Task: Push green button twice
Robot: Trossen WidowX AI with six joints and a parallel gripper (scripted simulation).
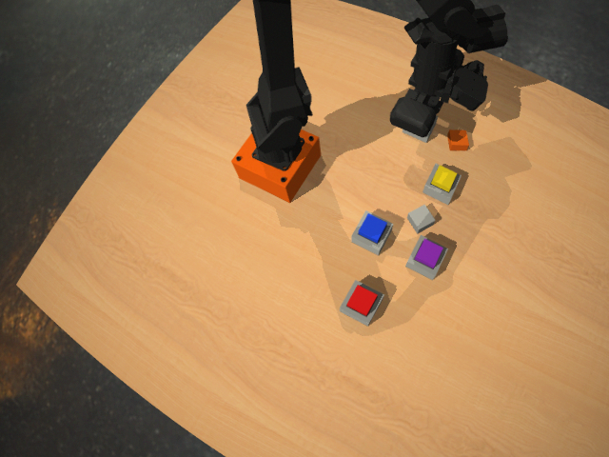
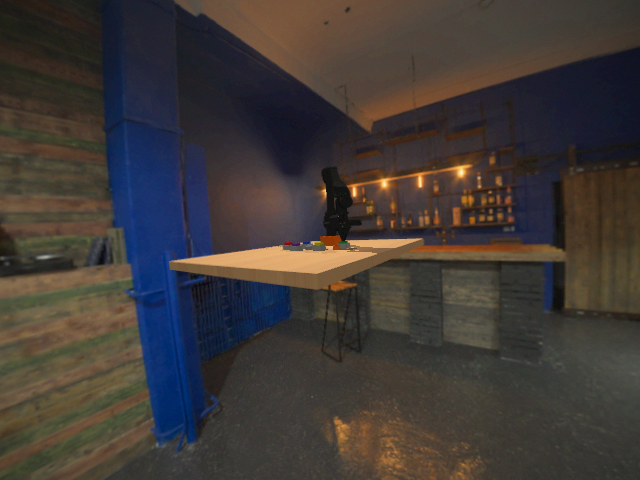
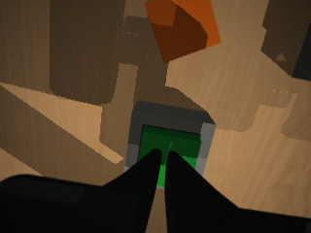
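The green button is 10 mm below my gripper tip. Round my gripper tip: orange block: 70 mm ahead, 20 mm below; then grey block: 170 mm to the right, 70 mm ahead, 20 mm below; then yellow button: 100 mm to the right, 70 mm ahead.
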